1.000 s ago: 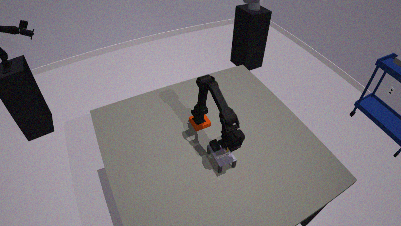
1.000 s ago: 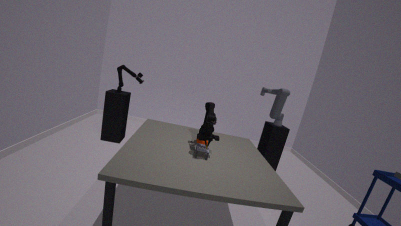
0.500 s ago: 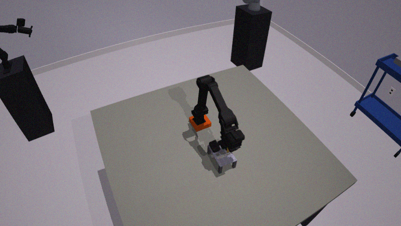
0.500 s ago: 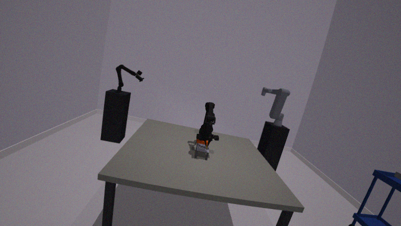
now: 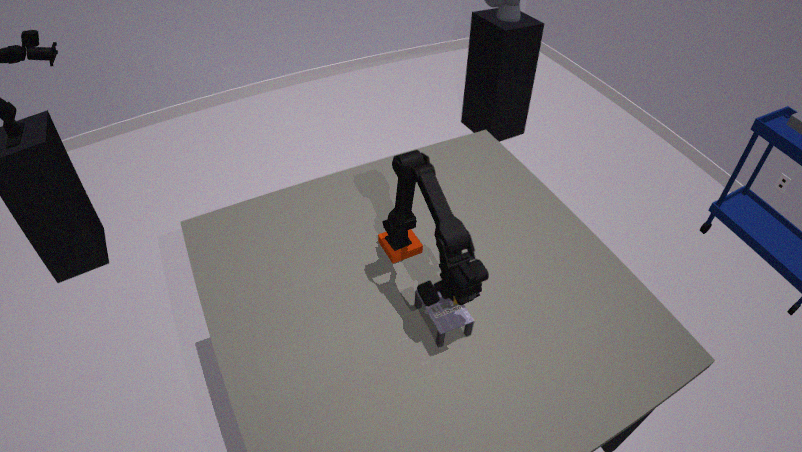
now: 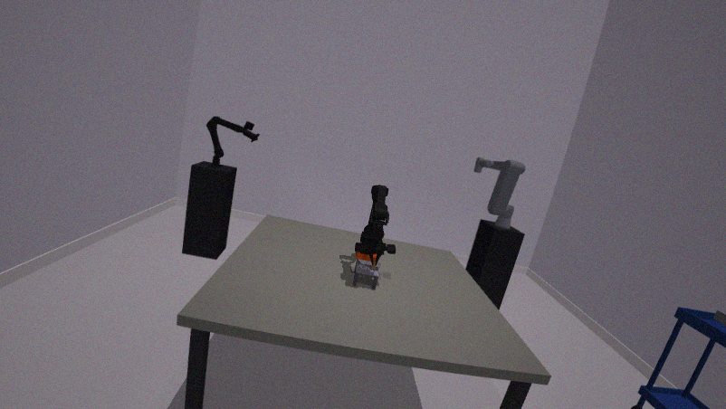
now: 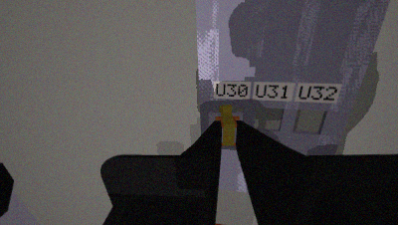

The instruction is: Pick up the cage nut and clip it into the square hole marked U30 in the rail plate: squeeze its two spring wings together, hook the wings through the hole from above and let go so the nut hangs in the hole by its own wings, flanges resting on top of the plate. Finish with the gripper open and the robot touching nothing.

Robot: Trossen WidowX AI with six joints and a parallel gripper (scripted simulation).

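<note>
Right now the cage nut is 10 mm below my gripper tip.
</note>
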